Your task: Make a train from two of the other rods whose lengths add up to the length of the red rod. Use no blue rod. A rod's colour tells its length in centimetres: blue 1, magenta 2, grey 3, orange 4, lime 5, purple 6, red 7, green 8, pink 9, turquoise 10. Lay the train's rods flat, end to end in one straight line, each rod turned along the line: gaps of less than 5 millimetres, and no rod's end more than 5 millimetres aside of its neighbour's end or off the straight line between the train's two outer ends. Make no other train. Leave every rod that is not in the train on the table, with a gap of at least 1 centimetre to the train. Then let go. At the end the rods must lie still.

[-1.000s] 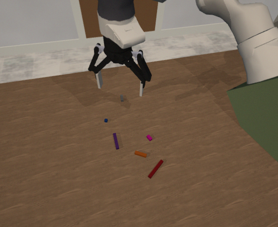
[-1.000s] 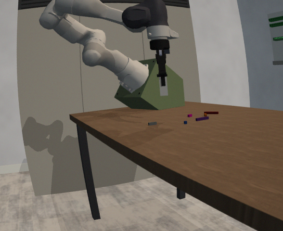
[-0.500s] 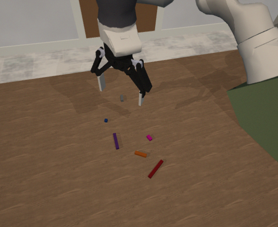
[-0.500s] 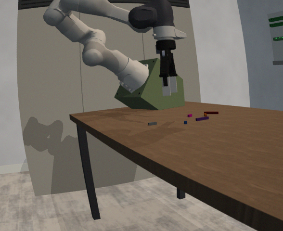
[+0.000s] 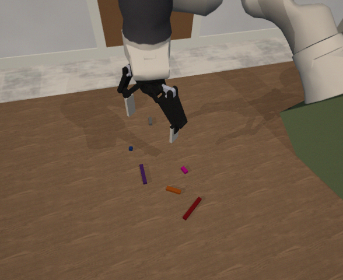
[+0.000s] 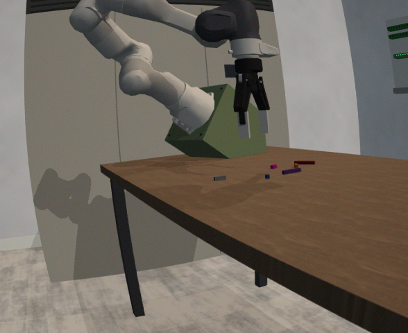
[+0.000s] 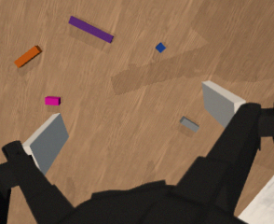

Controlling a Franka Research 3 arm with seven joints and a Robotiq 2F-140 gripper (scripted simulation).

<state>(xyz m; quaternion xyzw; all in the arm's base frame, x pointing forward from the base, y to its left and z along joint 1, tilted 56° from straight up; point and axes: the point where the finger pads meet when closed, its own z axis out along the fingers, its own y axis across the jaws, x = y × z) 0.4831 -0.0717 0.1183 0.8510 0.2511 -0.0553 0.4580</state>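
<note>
Right now the orange rod is 150 mm to the left of my hand and 110 mm below it. From my hand the other things lie so: grey rod (110 mm below, 100 mm to the right, 30 mm behind); blue rod (110 mm below, 60 mm ahead, 20 mm to the right); purple rod (110 mm below, 80 mm to the left, 60 mm ahead).
</note>
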